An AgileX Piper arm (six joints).
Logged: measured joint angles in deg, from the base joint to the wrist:
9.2 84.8 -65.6 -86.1 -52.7 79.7
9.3 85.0 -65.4 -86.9 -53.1 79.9
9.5 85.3 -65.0 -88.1 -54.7 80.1
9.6 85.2 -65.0 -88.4 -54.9 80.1
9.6 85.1 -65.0 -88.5 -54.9 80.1
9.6 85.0 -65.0 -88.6 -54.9 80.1
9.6 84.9 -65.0 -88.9 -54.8 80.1
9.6 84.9 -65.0 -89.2 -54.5 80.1
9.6 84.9 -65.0 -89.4 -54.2 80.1
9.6 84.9 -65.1 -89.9 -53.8 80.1
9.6 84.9 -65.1 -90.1 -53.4 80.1
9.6 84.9 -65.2 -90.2 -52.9 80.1
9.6 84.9 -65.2 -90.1 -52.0 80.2
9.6 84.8 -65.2 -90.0 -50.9 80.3
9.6 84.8 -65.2 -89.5 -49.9 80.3
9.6 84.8 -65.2 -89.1 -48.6 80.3
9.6 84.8 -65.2 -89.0 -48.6 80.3
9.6 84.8 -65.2 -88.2 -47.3 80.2
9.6 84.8 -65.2 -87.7 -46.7 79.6
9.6 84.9 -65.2 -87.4 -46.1 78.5
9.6 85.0 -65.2 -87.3 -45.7 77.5
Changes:
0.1 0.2 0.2 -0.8 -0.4 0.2
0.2 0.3 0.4 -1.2 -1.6 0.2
0.1 -0.1 0.0 -0.3 -0.2 0.0
0.0 -0.1 0.0 -0.1 0.0 0.0
0.0 -0.1 0.0 -0.1 0.0 0.0
0.0 -0.1 0.0 -0.3 0.1 0.0
0.0 0.0 0.0 -0.3 0.3 0.0
0.0 0.0 0.0 -0.2 0.3 0.0
0.0 0.0 -0.1 -0.5 0.4 0.0
0.0 0.0 0.0 -0.2 0.4 0.0
0.0 0.0 -0.1 -0.1 0.5 0.0
0.0 0.0 0.0 0.1 0.9 0.1
0.0 -0.1 0.0 0.1 1.1 0.1
0.0 0.0 0.0 0.5 1.0 0.0
0.0 0.0 0.0 0.4 1.3 0.0
0.0 0.0 0.0 0.1 0.0 0.0
0.0 0.0 0.0 0.8 1.3 -0.1
0.0 0.0 0.0 0.5 0.6 -0.6
0.0 0.1 0.0 0.3 0.6 -1.1
0.0 0.1 0.0 0.1 0.4 -1.0

